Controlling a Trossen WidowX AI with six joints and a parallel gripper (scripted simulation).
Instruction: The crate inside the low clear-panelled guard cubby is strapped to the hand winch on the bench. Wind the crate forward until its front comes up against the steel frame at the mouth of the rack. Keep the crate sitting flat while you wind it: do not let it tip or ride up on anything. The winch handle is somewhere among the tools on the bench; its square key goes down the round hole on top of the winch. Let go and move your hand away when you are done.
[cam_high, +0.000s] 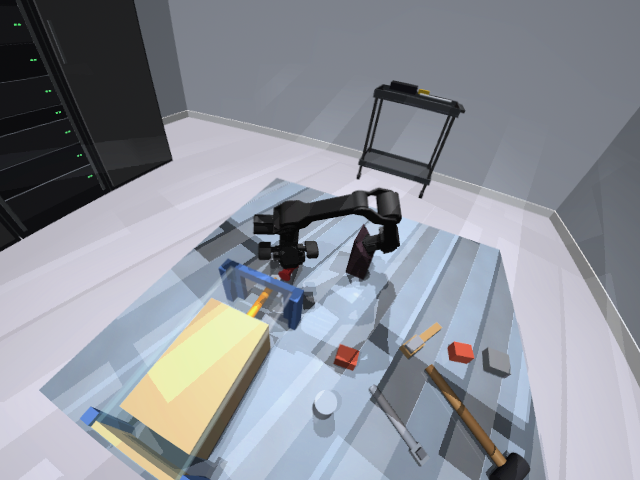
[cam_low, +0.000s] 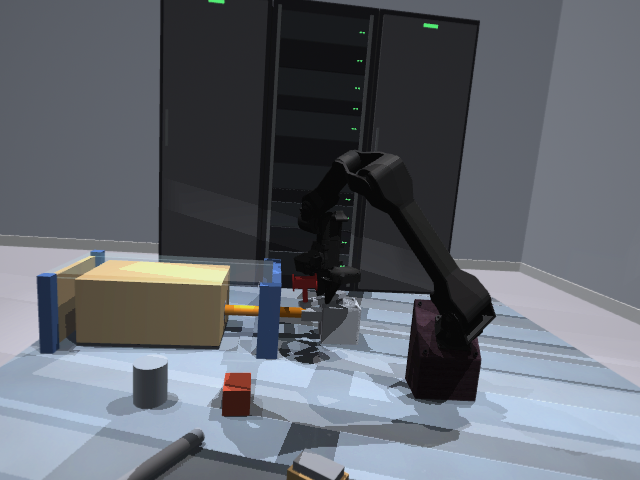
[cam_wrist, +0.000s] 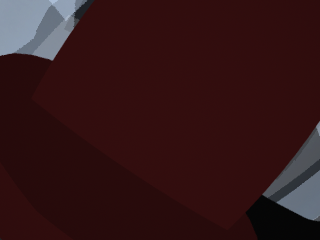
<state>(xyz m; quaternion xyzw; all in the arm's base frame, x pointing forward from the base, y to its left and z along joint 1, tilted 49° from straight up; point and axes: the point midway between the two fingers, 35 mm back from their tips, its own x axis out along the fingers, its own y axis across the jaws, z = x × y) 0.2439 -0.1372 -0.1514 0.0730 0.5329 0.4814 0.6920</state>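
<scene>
My gripper tip is 1 cm short of the crank handle, 1 cm to the right of it and 1 cm below it. The rest, counted from my gripper tip: red knob: 5 cm ahead, 3 cm to the left, 4 cm above; grey winch: 6 cm behind, 4 cm to the right, 6 cm below; frame: 12 cm ahead, 1 cm to the right, 1 cm above.
</scene>
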